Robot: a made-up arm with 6 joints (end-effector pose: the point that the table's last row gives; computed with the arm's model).
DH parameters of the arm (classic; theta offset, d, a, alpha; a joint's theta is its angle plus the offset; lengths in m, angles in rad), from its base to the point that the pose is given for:
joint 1: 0 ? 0 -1.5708
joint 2: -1.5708 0 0.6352 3.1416
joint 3: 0 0 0 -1.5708
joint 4: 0 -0.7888 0 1.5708
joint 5: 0 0.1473 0 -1.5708
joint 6: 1.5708 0 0 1.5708
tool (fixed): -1.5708 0 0 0
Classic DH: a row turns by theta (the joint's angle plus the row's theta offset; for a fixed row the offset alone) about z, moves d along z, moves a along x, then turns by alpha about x.
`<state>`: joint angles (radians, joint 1 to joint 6).
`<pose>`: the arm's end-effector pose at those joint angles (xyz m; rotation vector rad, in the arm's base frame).
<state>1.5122 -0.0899 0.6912 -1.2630 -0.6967 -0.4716</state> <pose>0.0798 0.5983 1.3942 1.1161 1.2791 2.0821</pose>
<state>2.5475 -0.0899 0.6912 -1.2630 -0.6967 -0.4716</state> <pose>-0.4738 0.3739 1.3942 -0.3457 -1.7072 -2.1724</pose>
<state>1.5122 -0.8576 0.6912 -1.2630 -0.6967 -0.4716</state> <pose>0.0256 -0.3248 1.5070 1.3347 0.4304 2.6582</pose>
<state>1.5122 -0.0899 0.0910 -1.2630 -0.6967 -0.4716</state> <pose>0.0881 0.7403 0.9424 0.8727 1.7547 1.5125</pose>
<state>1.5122 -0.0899 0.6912 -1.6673 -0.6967 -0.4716</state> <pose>0.0213 0.6061 1.3898 1.3450 1.6418 2.1929</pose>
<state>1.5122 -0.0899 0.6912 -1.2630 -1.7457 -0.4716</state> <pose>0.0798 0.5983 1.3942 -0.2629 1.6976 2.2363</pose>
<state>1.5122 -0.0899 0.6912 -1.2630 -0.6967 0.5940</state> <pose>0.0798 0.5983 1.3942 0.5921 0.0406 2.2415</pose>
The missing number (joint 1, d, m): 0.3059
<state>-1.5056 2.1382 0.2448 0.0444 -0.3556 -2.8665</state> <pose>-0.1278 -0.3008 -0.7857 -0.9576 0.4473 1.6576</pose>
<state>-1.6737 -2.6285 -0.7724 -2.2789 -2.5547 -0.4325</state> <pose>0.1391 0.4143 0.5409 -0.1596 1.1127 0.1844</pose>
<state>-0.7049 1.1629 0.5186 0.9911 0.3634 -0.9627</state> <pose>0.9286 -0.8959 0.1826 0.2160 0.3865 -0.3970</pose>
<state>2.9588 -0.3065 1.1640 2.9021 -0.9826 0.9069</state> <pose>0.1190 -0.1675 1.6998 -0.8735 -0.6657 -0.2537</pose>
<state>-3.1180 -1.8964 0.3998 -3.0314 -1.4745 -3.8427</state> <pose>1.1162 -0.1201 0.7037 -2.3892 0.3789 0.7329</pose>
